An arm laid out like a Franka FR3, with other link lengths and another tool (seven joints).
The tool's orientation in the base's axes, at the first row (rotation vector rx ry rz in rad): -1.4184, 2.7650, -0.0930
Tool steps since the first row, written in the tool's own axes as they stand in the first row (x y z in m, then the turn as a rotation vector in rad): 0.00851, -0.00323, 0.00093, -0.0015, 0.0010, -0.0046; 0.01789, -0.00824, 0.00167, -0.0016, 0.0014, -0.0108; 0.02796, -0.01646, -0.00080, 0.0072, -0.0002, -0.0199; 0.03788, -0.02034, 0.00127, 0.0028, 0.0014, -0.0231; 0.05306, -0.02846, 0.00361, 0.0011, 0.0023, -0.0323; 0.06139, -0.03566, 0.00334, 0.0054, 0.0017, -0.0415; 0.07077, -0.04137, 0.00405, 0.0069, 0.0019, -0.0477
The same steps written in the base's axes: -0.00229, -0.00883, -0.00072, -0.0002, 0.0020, 0.0045; -0.00366, -0.01939, -0.00114, -0.0008, 0.0025, 0.0107; -0.00302, -0.03226, 0.00187, -0.0052, -0.0052, 0.0199; -0.00554, -0.04266, 0.00005, -0.0041, -0.0006, 0.0229; -0.00768, -0.05980, -0.00176, -0.0043, 0.0017, 0.0321; -0.00672, -0.07075, -0.00101, -0.0069, -0.0018, 0.0413; -0.00753, -0.08172, -0.00135, -0.0082, -0.0027, 0.0474
